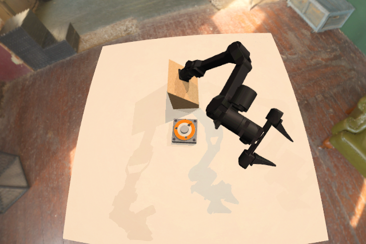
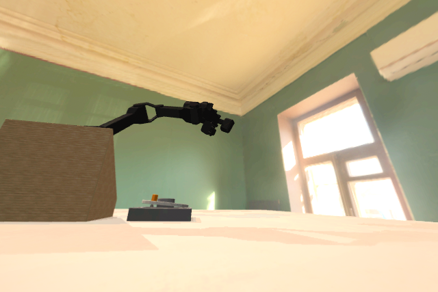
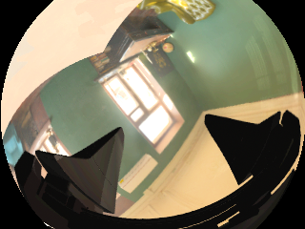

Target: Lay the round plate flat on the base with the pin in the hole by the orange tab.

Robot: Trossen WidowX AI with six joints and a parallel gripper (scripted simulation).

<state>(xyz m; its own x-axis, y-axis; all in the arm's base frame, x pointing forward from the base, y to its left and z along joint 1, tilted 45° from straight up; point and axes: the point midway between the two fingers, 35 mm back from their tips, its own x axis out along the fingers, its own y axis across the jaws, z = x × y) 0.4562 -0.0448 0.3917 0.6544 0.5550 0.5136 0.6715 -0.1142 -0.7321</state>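
Right now my gripper tip is 35 cm above the round plate, 28 cm to the left of it and 25 cm past it. Round my gripper tip: dark square base: 36 cm below, 30 cm to the right, 23 cm behind.
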